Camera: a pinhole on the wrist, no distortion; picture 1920 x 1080 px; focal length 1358.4 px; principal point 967.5 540.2 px. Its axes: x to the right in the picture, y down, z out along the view. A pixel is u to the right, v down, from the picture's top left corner.
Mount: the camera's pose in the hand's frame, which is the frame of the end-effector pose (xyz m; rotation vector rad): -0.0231 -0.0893 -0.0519 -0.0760 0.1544 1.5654
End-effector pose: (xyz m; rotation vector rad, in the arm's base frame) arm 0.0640 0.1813 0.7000 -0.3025 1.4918 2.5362
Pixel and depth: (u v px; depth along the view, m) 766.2 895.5 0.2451
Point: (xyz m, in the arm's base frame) 0.1428 0.3940 0.7396
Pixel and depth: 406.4 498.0 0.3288
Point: 0.0820 0.5217 0.6904
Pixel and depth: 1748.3 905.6 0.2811
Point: 0.0998 0.3035 0.9144
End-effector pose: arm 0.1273 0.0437 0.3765 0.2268 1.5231 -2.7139
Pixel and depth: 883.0 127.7 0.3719
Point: -0.0214 -0.1865 0.5720
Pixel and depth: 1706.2 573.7 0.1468
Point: 0.1381 -0.0326 0.4116
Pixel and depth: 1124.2 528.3 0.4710
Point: 0.0789 -0.3182 0.5556
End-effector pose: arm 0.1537 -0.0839 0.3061 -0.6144 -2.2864 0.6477
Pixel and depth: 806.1 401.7 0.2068
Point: 0.0179 -0.1859 0.2590
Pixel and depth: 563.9 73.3 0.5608
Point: -0.3858 -0.2450 0.1669
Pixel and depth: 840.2 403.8 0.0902
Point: 0.1123 -0.1647 0.3272
